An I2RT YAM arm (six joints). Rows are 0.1 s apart.
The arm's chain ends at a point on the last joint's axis. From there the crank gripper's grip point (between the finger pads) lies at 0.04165 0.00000 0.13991 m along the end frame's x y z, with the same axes.
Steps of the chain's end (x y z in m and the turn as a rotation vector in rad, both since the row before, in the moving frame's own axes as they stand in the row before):
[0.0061, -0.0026, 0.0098, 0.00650, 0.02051, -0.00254]
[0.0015, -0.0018, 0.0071, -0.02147, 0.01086, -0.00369]
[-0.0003, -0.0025, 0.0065, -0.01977, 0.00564, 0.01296]
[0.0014, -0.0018, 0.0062, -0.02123, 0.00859, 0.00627]
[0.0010, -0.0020, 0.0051, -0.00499, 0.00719, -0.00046]
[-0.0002, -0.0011, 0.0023, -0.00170, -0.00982, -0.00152]
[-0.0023, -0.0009, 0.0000, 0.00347, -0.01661, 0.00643]
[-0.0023, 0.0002, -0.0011, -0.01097, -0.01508, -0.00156]
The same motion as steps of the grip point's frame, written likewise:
[0.0090, -0.0036, 0.0089, 0.00650, 0.02051, -0.00254]
[0.0030, 0.0010, 0.0066, -0.02147, 0.01086, -0.00369]
[0.0005, 0.0008, 0.0062, -0.01977, 0.00564, 0.01296]
[0.0026, 0.0014, 0.0058, -0.02123, 0.00859, 0.00627]
[0.0020, -0.0013, 0.0048, -0.00499, 0.00719, -0.00046]
[-0.0016, -0.0009, 0.0027, -0.00170, -0.00982, -0.00152]
[-0.0046, -0.0011, 0.0007, 0.00347, -0.01661, 0.00643]
[-0.0044, 0.0017, -0.0005, -0.01097, -0.01508, -0.00156]

